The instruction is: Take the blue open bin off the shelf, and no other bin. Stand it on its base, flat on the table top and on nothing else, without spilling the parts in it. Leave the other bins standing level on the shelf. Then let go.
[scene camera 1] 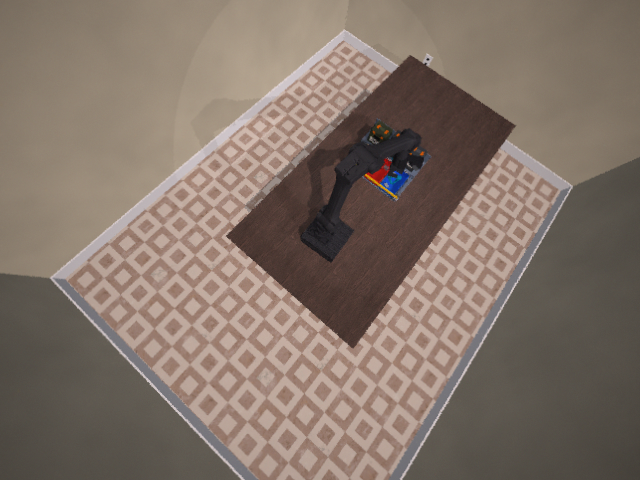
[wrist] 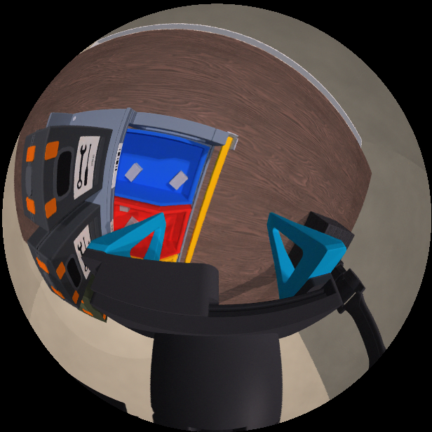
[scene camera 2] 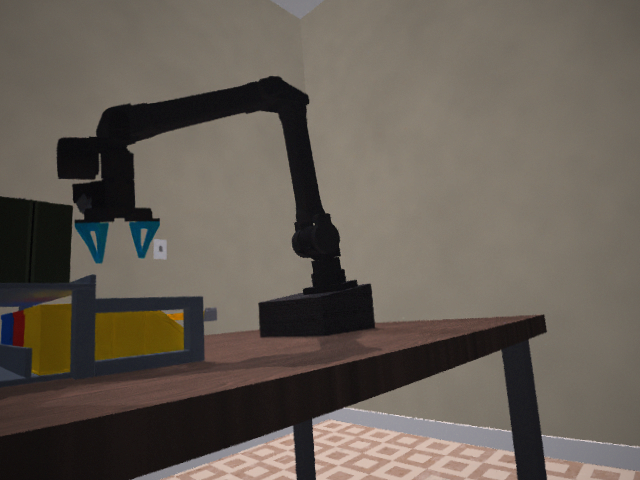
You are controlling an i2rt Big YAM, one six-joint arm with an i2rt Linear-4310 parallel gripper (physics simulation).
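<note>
The blue open bin stands on the lower level of the grey shelf, at one end of the row. Two light grey parts lie in it in the wrist view. The red bin stands beside it, then the yellow bin. My gripper is open and empty, pointing down, above the shelf's height. In the wrist view one finger overlaps the red bin and the other lies past the shelf's front, over the table. My gripper partly hides the yellow bin.
Dark cases with orange latches stand on the shelf's upper level. A yellow bar runs along the shelf's front. The arm's black base stands on the wooden table.
</note>
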